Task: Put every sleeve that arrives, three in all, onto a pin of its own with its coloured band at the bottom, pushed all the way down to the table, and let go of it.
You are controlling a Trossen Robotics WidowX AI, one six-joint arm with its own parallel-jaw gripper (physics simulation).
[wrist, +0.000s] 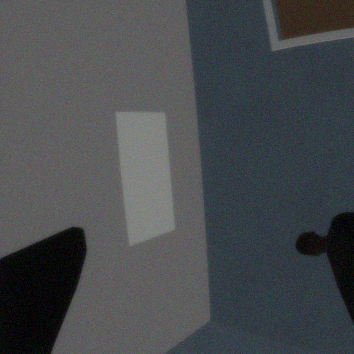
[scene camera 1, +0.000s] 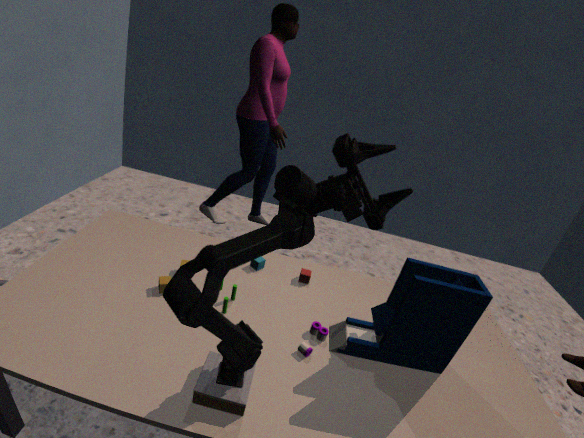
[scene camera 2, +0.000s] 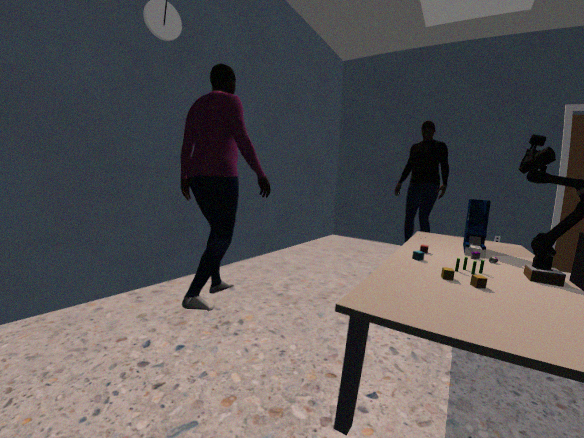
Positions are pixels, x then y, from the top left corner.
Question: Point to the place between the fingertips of my gripper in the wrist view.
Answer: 211, 243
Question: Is my gripper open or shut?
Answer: Open.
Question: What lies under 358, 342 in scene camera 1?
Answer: A chute tray.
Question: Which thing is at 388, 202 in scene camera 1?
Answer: My gripper.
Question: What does my gripper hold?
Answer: Nothing.
